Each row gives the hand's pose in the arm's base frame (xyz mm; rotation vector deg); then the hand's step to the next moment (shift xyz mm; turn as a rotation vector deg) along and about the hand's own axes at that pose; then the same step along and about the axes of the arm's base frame.
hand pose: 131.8 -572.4 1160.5 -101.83 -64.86 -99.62
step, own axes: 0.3 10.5 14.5 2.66 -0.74 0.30
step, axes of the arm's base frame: 17.2 5.0 0.8 -0.66 1.37 2.33
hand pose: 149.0 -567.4 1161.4 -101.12 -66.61 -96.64
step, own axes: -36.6 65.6 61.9 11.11 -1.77 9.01
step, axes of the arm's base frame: 92.6 2.6 -29.8 2.89 11.08 8.75
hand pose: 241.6 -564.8 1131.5 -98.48 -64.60 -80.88
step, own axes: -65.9 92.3 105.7 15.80 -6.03 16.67
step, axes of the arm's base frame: 124.8 38.5 -83.5 2.60 20.65 11.44
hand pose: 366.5 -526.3 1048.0 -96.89 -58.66 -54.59
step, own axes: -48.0 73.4 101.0 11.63 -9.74 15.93
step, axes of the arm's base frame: 65.8 67.6 -94.8 -2.42 19.93 8.99
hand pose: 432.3 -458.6 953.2 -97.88 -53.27 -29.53
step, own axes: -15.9 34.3 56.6 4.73 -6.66 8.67
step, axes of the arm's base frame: 11.5 43.6 -51.0 -3.36 10.49 4.54
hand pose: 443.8 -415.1 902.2 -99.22 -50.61 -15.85
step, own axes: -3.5 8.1 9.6 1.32 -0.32 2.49
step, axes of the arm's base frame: 0.7 6.4 -11.4 0.09 2.83 0.12
